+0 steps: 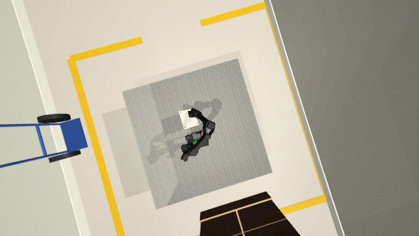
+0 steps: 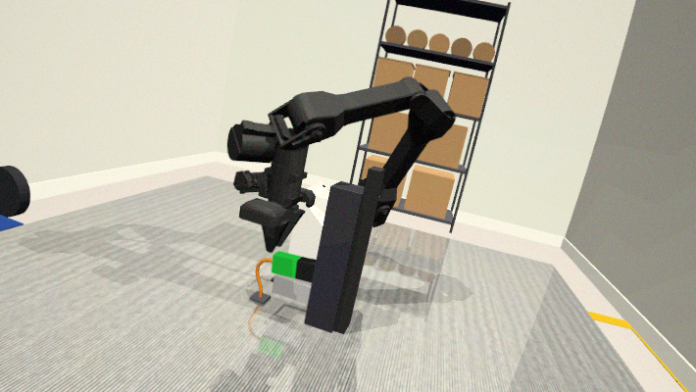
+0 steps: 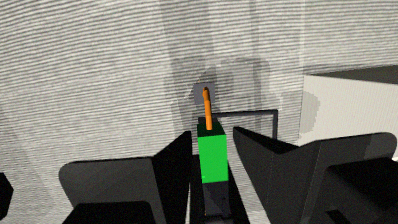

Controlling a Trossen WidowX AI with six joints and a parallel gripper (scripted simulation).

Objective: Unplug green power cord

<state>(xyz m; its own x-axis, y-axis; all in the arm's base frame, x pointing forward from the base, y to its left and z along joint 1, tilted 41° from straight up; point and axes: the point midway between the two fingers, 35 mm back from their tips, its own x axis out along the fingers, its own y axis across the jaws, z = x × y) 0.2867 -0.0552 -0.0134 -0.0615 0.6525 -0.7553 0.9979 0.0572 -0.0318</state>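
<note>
My gripper tip is now 1 cm past the green plug, 5 cm to the right of it and 1 cm above it. Round my gripper tip: small grey anchor: 1 cm to the right, 10 cm below.
</note>
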